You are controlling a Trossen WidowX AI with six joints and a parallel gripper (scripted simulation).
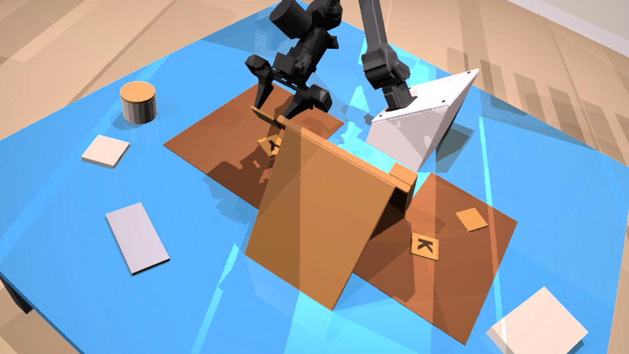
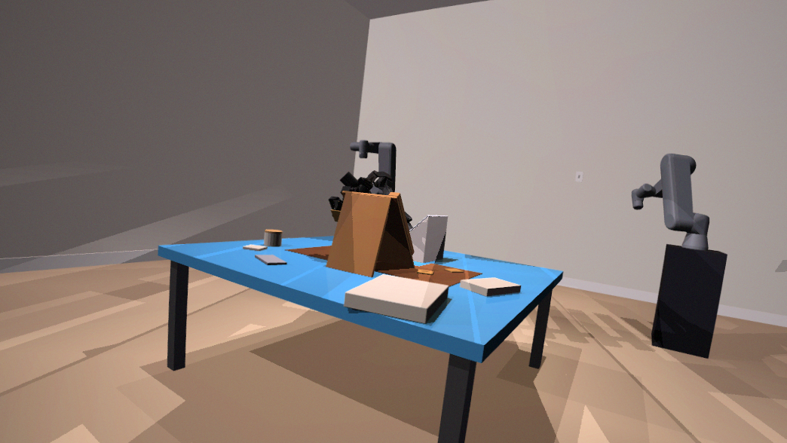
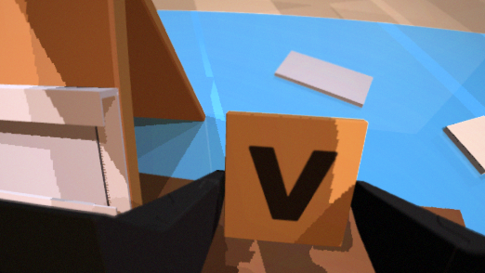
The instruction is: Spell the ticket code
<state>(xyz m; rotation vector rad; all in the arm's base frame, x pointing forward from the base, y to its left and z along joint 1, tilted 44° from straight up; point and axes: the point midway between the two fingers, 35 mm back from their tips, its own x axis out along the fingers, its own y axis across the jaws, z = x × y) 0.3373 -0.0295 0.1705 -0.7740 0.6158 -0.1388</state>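
My gripper tip is now 15 cm to the right of the white ticket, 8 cm above it and 7 cm past it. From my gripper tip the other things lie so: grey card (29 cm ahead, 17 cm below, 6 cm to the right); then brown mat (17 cm below, 17 cm behind, 16 cm to the left); then white card (28 cm to the right, 19 cm ahead, 17 cm below).
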